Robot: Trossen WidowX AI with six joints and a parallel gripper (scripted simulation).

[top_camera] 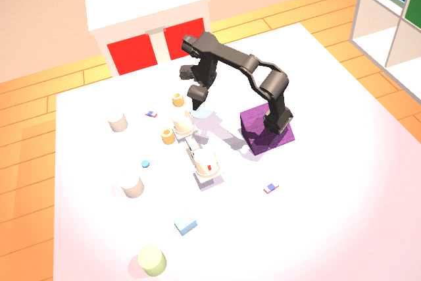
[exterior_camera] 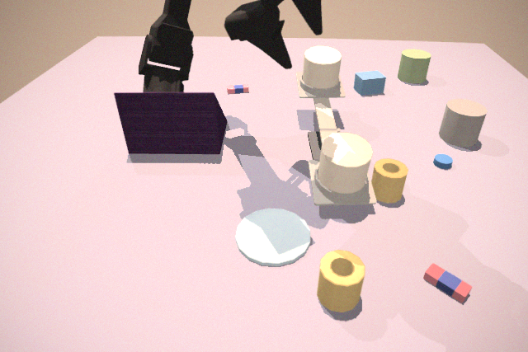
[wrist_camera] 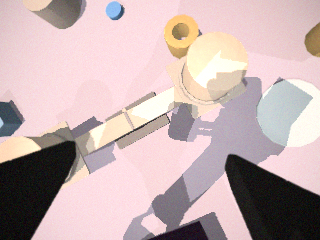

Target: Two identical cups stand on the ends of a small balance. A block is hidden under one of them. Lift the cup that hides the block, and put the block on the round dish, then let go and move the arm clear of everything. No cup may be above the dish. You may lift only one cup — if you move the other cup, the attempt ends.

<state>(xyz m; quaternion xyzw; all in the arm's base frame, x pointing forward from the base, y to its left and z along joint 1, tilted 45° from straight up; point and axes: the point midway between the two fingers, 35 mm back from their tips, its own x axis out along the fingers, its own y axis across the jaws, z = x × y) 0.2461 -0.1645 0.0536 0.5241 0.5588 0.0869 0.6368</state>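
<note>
The cream cup lies 14 cm below my gripper tip, 9 cm to the right of it and 6 cm ahead of it. The rest, counted from my gripper tip: green block: 16 cm below, 7 cm to the right, 6 cm ahead; then round dish: 20 cm below, 16 cm to the right, 4 cm behind; then balance: 16 cm below, 6 cm to the left, 5 cm ahead.
</note>
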